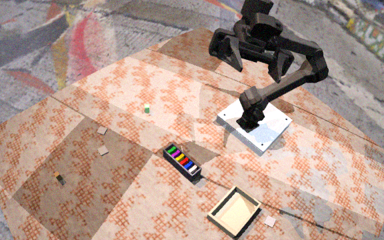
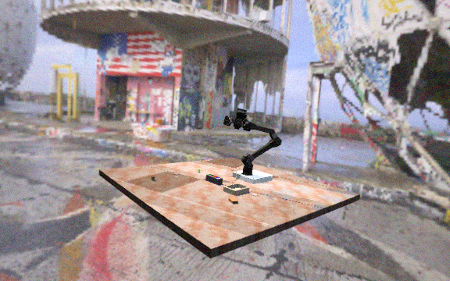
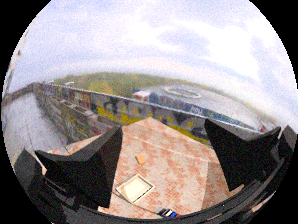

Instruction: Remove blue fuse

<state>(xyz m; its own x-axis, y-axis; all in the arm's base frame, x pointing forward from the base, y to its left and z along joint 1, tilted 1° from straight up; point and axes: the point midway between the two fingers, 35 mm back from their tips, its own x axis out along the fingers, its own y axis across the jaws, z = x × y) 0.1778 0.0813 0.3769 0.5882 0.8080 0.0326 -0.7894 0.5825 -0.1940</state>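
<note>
Right now my gripper tip is 380 mm above the blue fuse, 90 mm to the left of it and 70 mm short of it. Also, from my gripper tip: tray: 410 mm below, 110 mm to the left, 40 mm ahead.
</note>
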